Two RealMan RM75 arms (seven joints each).
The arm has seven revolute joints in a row. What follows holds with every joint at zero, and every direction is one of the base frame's.
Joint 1 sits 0.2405 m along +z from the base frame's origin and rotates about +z.
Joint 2 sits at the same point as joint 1 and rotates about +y.
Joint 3 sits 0.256 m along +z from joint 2 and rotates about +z.
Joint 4 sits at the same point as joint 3 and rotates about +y.
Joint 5 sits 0.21 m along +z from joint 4 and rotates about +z.
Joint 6 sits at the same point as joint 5 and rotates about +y.
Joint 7 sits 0.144 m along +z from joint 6 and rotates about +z.
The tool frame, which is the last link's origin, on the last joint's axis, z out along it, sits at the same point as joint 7; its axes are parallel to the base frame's.
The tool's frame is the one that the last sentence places.
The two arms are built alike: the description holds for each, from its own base.
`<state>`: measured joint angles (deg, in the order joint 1, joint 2, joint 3, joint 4, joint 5, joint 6, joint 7); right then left.
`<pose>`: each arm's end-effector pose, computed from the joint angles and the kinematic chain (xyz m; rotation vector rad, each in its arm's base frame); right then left.
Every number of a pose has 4 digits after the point. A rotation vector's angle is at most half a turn.
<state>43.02 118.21 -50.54 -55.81 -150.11 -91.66 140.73 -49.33 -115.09 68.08 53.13 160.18 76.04 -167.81</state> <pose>0.2250 0.3780 0.0233 -2.5137 1.4126 -0.2355 -0.2041 0.4311 0.0248 -2.0857 -1.3577 0.4011</pose>
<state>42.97 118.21 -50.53 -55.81 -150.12 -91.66 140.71 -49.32 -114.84 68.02 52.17 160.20 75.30 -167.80</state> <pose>0.2253 0.3778 0.0233 -2.5132 1.4134 -0.2357 -0.2080 0.4318 0.0251 -2.0765 -1.3633 0.4024</pose>
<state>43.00 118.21 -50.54 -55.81 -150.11 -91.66 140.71 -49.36 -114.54 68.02 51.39 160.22 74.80 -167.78</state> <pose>0.2251 0.3779 0.0233 -2.5138 1.4126 -0.2356 -0.2112 0.4325 0.0260 -2.0688 -1.3665 0.4058</pose>
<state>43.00 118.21 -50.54 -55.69 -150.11 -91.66 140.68 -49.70 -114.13 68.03 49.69 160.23 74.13 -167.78</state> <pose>0.2254 0.3777 0.0229 -2.5146 1.4143 -0.2365 -0.2158 0.4333 0.0257 -2.0600 -1.3763 0.4172</pose>
